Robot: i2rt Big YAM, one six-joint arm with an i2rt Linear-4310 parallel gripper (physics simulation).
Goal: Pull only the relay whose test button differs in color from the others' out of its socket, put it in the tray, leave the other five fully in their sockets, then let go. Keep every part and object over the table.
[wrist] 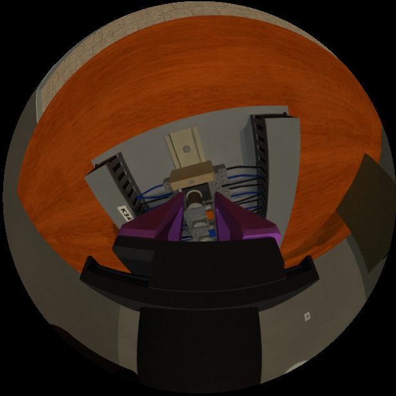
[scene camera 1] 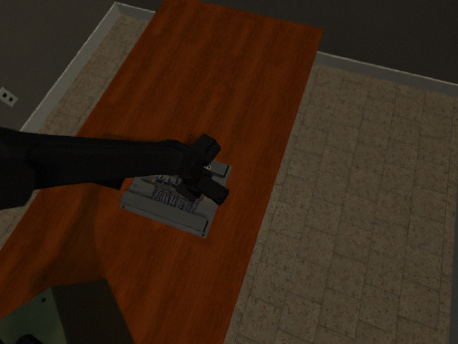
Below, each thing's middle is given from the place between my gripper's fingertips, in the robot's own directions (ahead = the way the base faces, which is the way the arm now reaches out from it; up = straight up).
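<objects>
Grey panel (scene camera 1: 205, 209): from my hand, 5 cm below, 9 cm to the left, 1 cm behind. Beige end block (wrist: 203, 172): from my hand, 1 cm ahead, 1 cm to the right, 3 cm below.
</objects>
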